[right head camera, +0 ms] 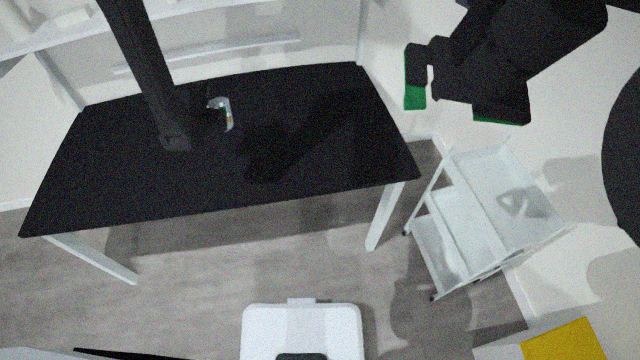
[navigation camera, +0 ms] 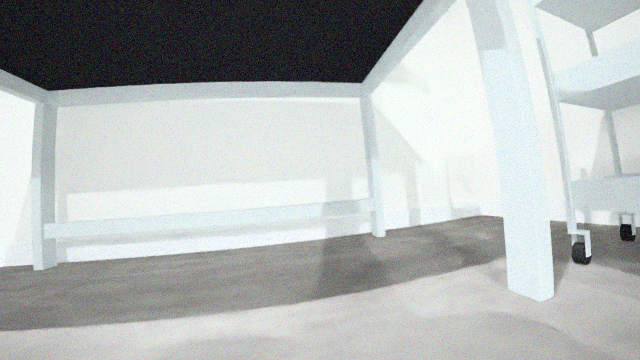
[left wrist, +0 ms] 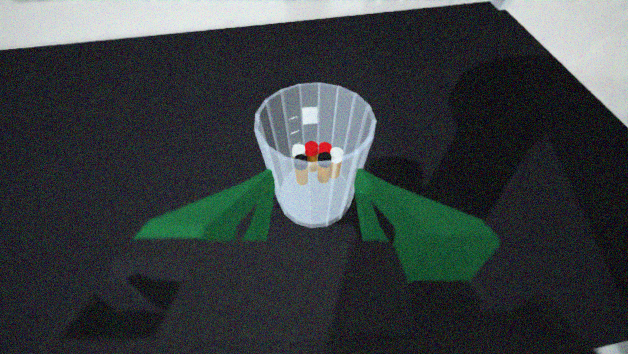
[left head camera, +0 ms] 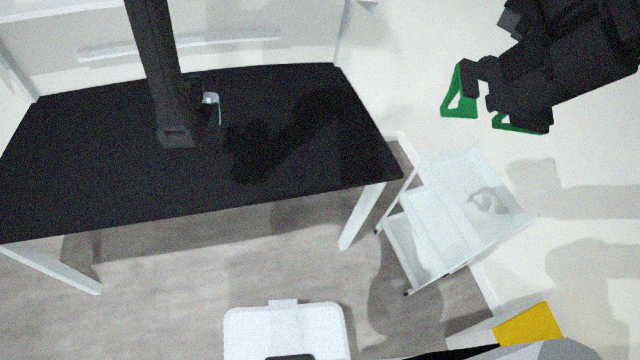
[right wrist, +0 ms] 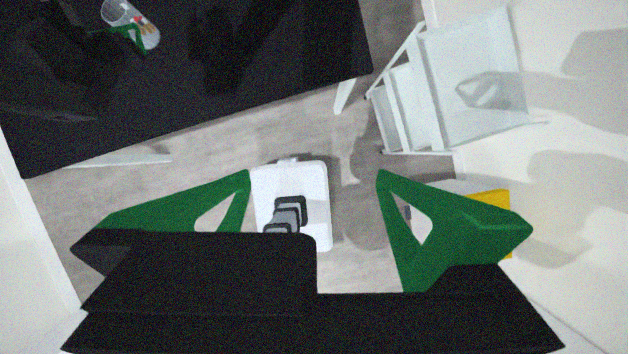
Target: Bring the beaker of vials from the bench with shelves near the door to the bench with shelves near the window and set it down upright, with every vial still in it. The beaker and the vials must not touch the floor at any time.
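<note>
A clear beaker [left head camera: 219, 112] [right head camera: 230, 116] [left wrist: 315, 200] [right wrist: 120, 11] holds several vials [left wrist: 317, 160] [right wrist: 145, 25] with red, white and black caps, standing inside it. My left gripper [left wrist: 314, 177] is shut on the beaker, one green finger at each side. The beaker is upright over the black top of the bench with shelves [left head camera: 100, 175] [right head camera: 125, 185] [left wrist: 150, 100] [right wrist: 175, 110] [navigation camera: 210, 45]; whether its base touches the top I cannot tell. My right gripper [left head camera: 485, 117] [right wrist: 313, 176] is open and empty, to the right of the bench.
A white cart [left head camera: 435, 200] [right head camera: 465, 210] [right wrist: 417, 110] stands by the bench's right end. A bench leg [navigation camera: 525, 175] stands close in the navigation view. A yellow panel [left head camera: 527, 325] [right head camera: 565, 345] is at the lower right. A white shelf [right head camera: 50, 30] is above the bench's back.
</note>
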